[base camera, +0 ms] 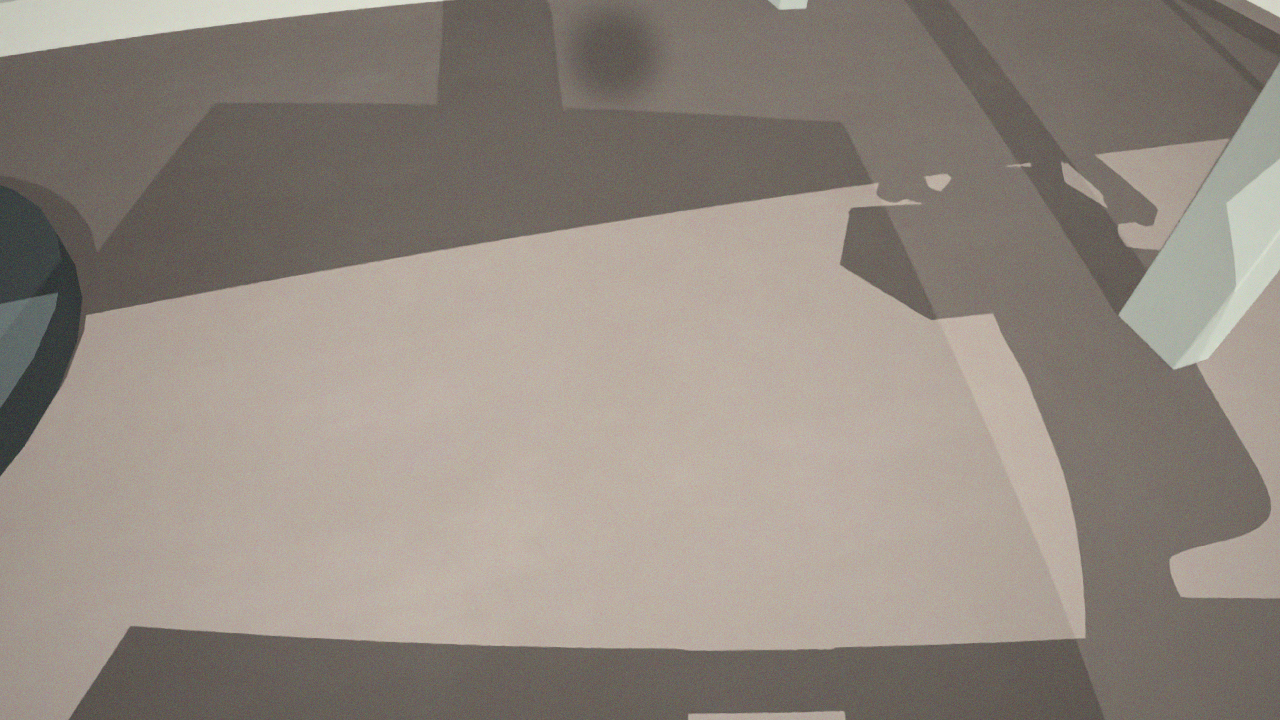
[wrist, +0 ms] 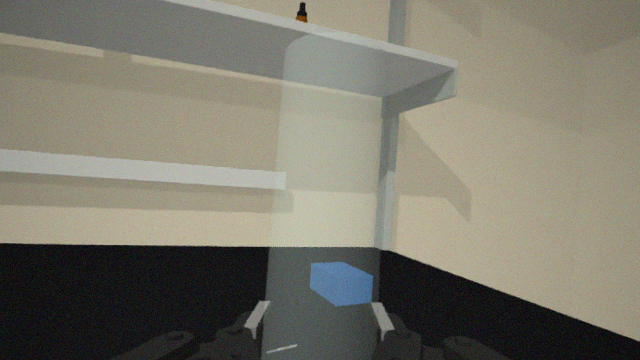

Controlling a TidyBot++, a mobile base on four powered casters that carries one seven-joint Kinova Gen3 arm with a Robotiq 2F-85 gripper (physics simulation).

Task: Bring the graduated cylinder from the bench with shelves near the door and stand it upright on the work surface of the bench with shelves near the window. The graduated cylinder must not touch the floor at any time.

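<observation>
My gripper is shut on the clear graduated cylinder, which rises between the fingertips as a pale see-through column, roughly upright, with a short white mark low on it. Its bottom end is hidden below the wrist view. Behind it is the black work surface of a bench with shelves. The bench's front edge does not show in the wrist view, so I cannot tell how far over the surface the cylinder's base is, or its height. The gripper and cylinder do not show in the base view.
A blue block lies on the work surface, seen through the cylinder. A shelf with a small dark-topped bottle crosses above; a white rail runs lower. A grey post stands right. In the base view, a pale leg stands right and a dark round base left.
</observation>
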